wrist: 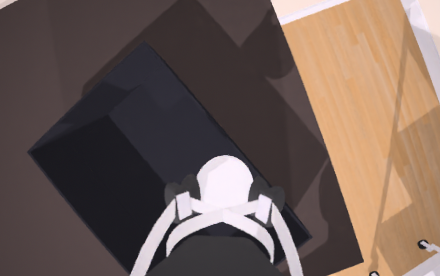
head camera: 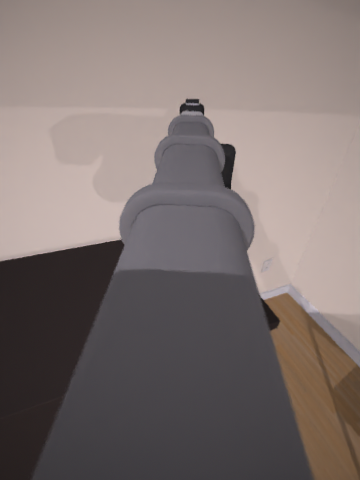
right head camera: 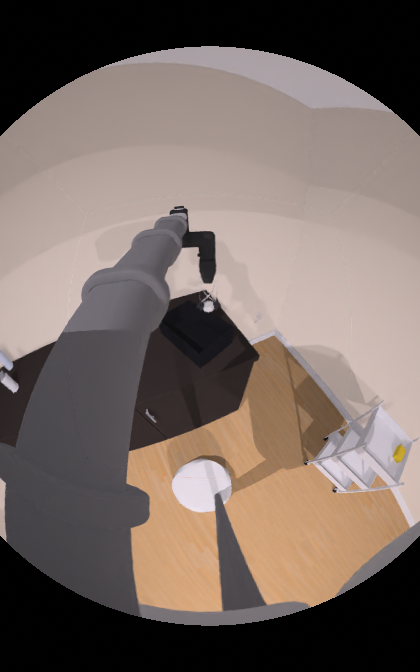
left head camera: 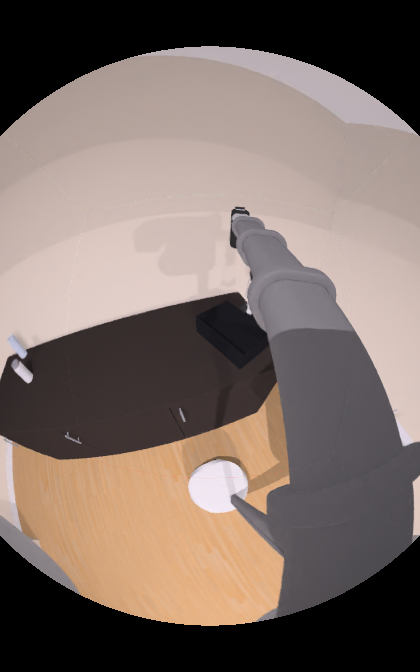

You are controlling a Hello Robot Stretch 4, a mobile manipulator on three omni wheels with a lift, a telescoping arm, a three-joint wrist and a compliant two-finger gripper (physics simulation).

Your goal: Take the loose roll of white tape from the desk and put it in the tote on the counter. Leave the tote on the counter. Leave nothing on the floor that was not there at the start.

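Places are measured from the robot's base along level axes (x right, y ahead, z up), in millimetres.
Pixels of known places: gripper, fingertip midpoint: (wrist: pixel 224 191).
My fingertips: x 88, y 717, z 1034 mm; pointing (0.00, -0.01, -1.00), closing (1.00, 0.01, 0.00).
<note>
Behind a point stands the place of what it marks.
My gripper (right head camera: pixel 208 303) (wrist: pixel 224 191) {x 88, y 717, z 1034 mm} is shut on the white tape roll (right head camera: pixel 208 307) (wrist: pixel 225 175) {x 88, y 737, z 1058 mm}. Both dark fingertips press on its sides. In the wrist view the roll overlaps the right long wall of the black tote, near its lower right corner; the roll looks higher than the rim, but the exact gap cannot be told. The tote (left head camera: pixel 215 342) (right head camera: pixel 177 344) (wrist: pixel 90 175) {x -117, y 698, z 900 mm} stands upright and open on the dark counter (head camera: pixel 50 310) {x -426, y 565, z 882 mm} (left head camera: pixel 125 360) (right head camera: pixel 242 346) (wrist: pixel 30 75) {x -236, y 851, z 882 mm}. The inside that shows in the wrist view holds no visible object. The arm hides part of the roll in the left head view.
A white cylinder (left head camera: pixel 22 371) (right head camera: pixel 9 381) and a pale blue one (left head camera: pixel 17 346) (right head camera: pixel 5 360) are at the counter's left end. A round white object (left head camera: pixel 215 485) (right head camera: pixel 197 485) is on the floor in front. A white cart (right head camera: pixel 381 440) with a yellow item (right head camera: pixel 399 453) stands right.
</note>
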